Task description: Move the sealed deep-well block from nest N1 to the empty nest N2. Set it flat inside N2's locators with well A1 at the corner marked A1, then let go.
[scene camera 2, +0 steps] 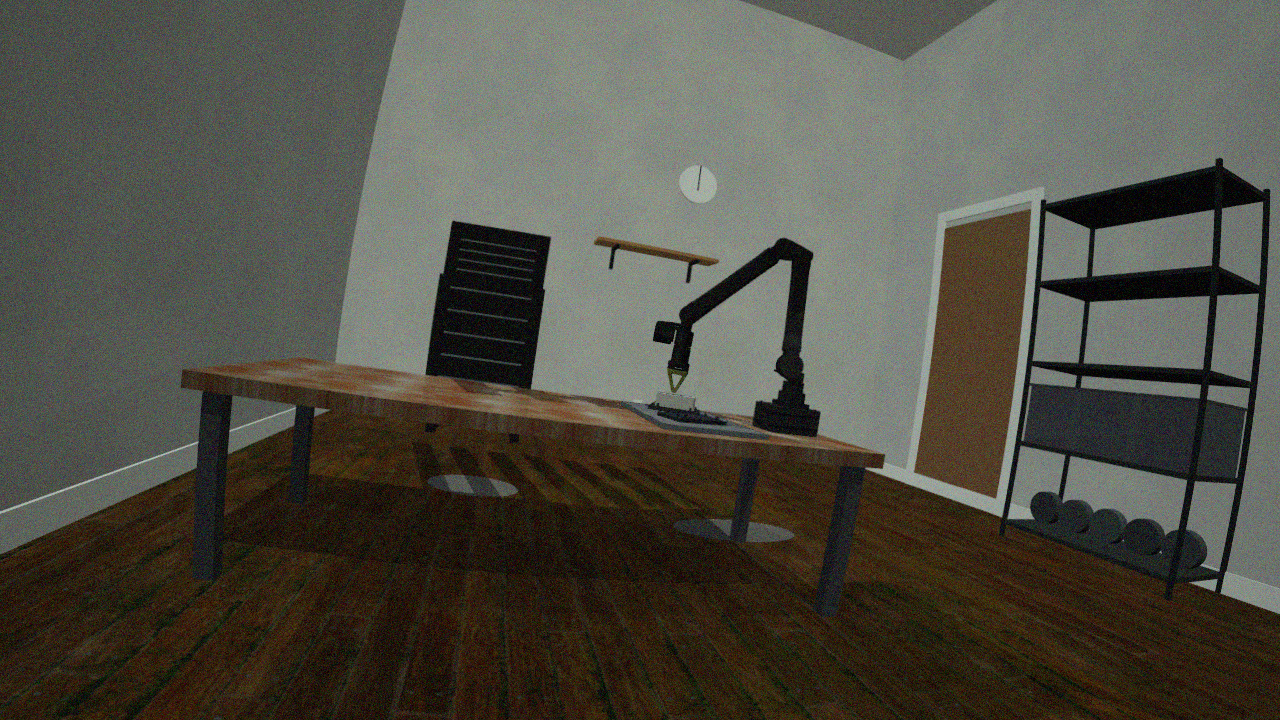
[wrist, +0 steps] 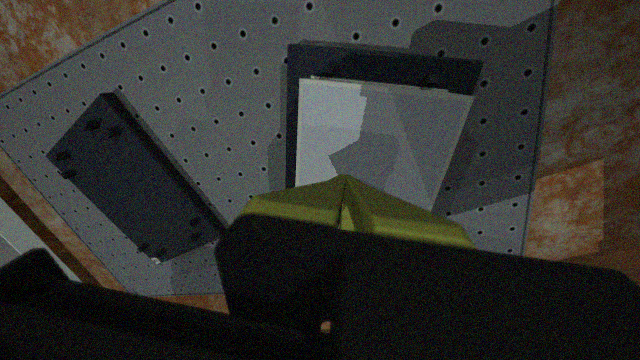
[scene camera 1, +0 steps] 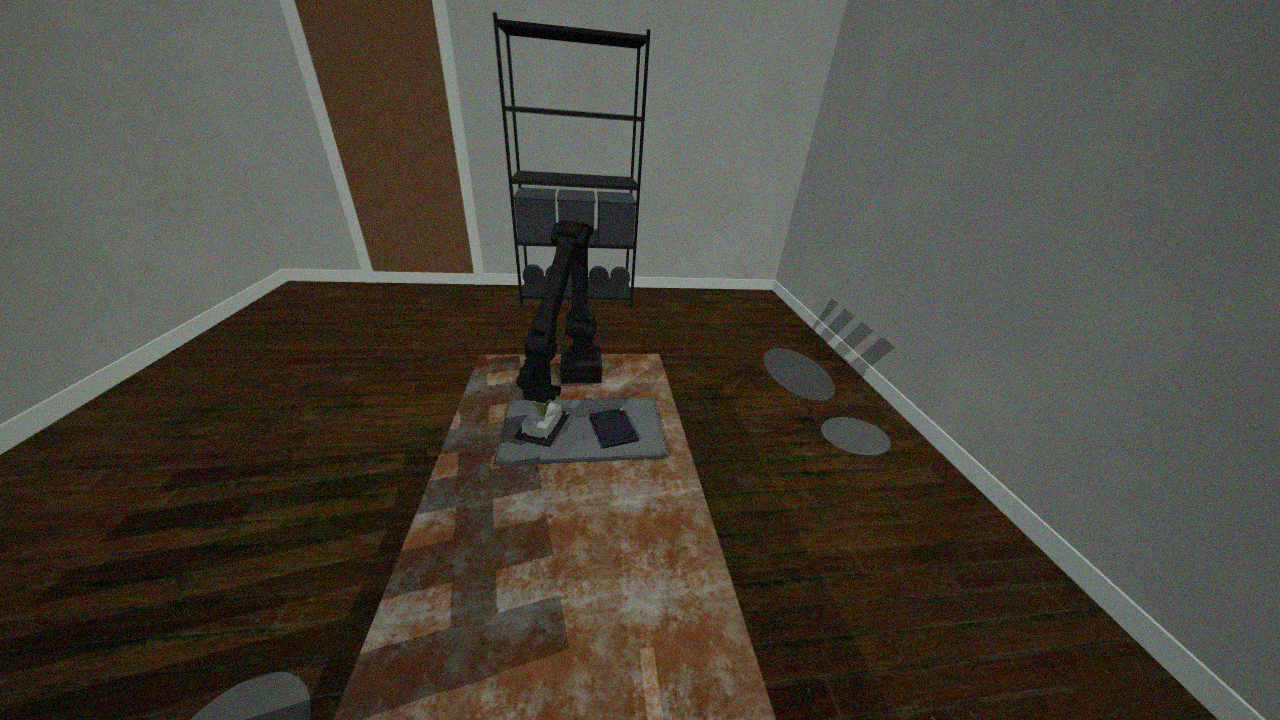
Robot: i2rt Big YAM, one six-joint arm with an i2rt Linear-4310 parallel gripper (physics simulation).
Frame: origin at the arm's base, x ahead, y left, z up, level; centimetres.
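Seen in the pictures: gripper, between the fingertips: (scene camera 2: 673,392) (wrist: 343,185) (scene camera 1: 544,415); arm's base, origin of its link: (scene camera 2: 790,406) (scene camera 1: 583,354).
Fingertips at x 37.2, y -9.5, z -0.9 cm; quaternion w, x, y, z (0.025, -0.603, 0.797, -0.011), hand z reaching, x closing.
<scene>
Offsets run from my fingertips to a thing's top centre. Level surfaces: height alone.
The sealed deep-well block @(dz -0.7, dx -1.4, dy -0.9 cm) (scene camera 1: 539,423) (scene camera 2: 673,400) (wrist: 327,112) is pale with a flat top and sits on a dark nest @(dz -3.9, dx -1.4, dy -0.9 cm) (scene camera 1: 535,439) (wrist: 320,60), at the left of the plate in scene camera 1. The other dark nest @(dz -3.9, dx -1.4, dy +22.5 cm) (scene camera 1: 614,428) (wrist: 130,180) is empty, with small dark locators near its corners and a small white mark at one corner. Nest labels and well A1 are not readable. My gripper (scene camera 1: 540,407) (scene camera 2: 676,391) (wrist: 343,185) is shut with nothing between its yellow-green fingers. Its tips are just over the block; whether they touch is unclear. The fingers hide the block's near part in the wrist view.
Both nests stand on a grey perforated plate @(dz -6.0, dx -2.3, dy +12.6 cm) (scene camera 1: 577,447) (wrist: 200,125) on the rust-patterned table @(dz -7.4 cm) (scene camera 1: 626,582) (scene camera 2: 402,395). The arm's base (scene camera 1: 581,365) (scene camera 2: 785,417) stands behind the plate. A black shelf rack (scene camera 1: 640,107) (scene camera 2: 1217,223) stands away from the table.
</scene>
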